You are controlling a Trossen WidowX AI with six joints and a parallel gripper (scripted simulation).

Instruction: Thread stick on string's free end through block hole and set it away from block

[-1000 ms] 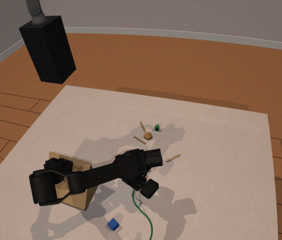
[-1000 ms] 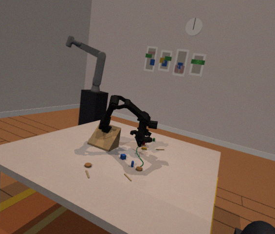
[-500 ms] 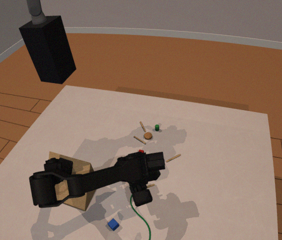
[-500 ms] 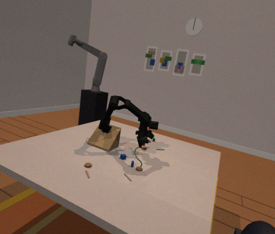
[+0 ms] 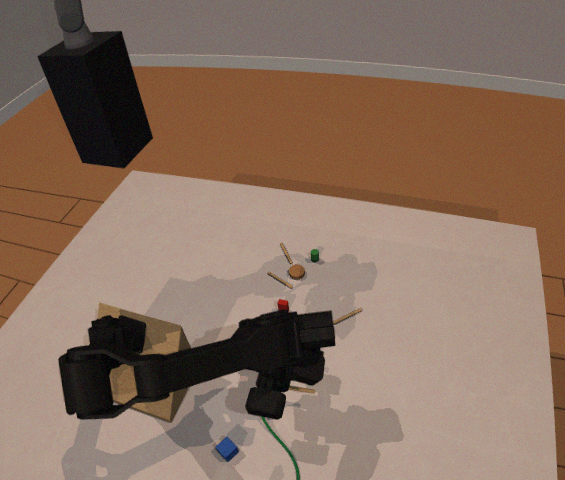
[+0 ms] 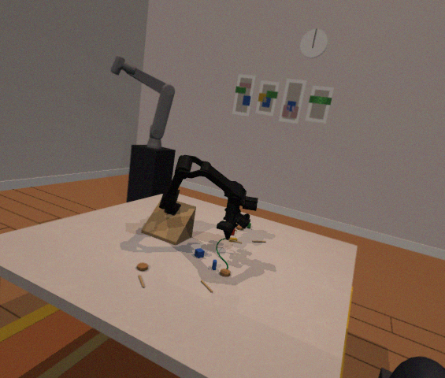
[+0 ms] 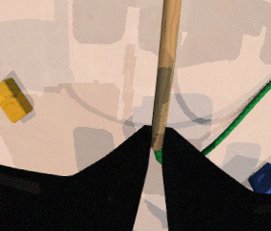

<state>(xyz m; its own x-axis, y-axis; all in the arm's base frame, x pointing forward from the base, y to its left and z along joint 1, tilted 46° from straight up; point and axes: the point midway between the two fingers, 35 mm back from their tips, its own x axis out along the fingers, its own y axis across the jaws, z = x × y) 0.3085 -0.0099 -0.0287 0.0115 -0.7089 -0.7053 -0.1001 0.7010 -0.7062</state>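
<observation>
My gripper tip is 20 mm short of the thin wooden stick. Also, from my gripper tip: yellow block 30 mm behind, 140 mm to the left, 50 mm below; then round wooden button 90 mm ahead, 190 mm to the right, 50 mm below; then blue cube 60 mm behind, 140 mm to the right, 40 mm below.
</observation>
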